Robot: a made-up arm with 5 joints. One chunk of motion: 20 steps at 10 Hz.
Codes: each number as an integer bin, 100 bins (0 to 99) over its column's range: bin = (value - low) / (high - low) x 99, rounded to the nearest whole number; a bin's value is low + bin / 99 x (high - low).
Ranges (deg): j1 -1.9..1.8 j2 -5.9..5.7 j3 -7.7..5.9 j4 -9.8..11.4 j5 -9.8..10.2
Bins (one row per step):
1: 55 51 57 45 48
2: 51 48 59 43 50
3: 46 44 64 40 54
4: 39 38 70 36 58
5: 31 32 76 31 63
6: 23 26 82 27 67
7: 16 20 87 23 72
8: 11 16 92 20 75
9: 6 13 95 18 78
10: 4 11 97 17 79
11: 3 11 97 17 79
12: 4 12 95 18 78
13: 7 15 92 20 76
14: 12 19 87 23 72
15: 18 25 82 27 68
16: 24 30 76 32 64
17: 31 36 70 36 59
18: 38 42 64 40 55
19: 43 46 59 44 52
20: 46 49 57 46 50
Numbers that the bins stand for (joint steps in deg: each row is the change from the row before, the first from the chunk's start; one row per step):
1: 0.156 0.076 0.130 -0.164 -0.103
2: 0.006 -0.276 0.405 -0.592 0.301
3: -0.181 -0.744 1.092 -1.234 1.109
4: -0.442 -1.447 1.916 -2.091 1.917
5: -0.741 -2.151 2.740 -3.162 2.927
6: -1.040 -2.854 3.565 -4.018 3.735
7: -1.302 -3.557 4.252 -4.875 4.745
8: -1.489 -4.025 4.938 -5.517 5.352
9: -1.676 -4.377 5.351 -5.945 5.958
10: -1.751 -4.611 5.625 -6.160 6.160
11: -1.788 -4.611 5.625 -6.160 6.160
12: -1.751 -4.494 5.351 -5.945 5.958
13: -1.638 -4.142 4.938 -5.517 5.554
14: -1.452 -3.674 4.252 -4.875 4.745
15: -1.227 -2.971 3.565 -4.018 3.937
16: -1.003 -2.385 2.740 -2.947 3.129
17: -0.741 -1.682 1.916 -2.091 2.119
18: -0.480 -0.979 1.092 -1.234 1.311
19: -0.293 -0.510 0.405 -0.378 0.705
20: -0.181 -0.159 0.130 0.051 0.301

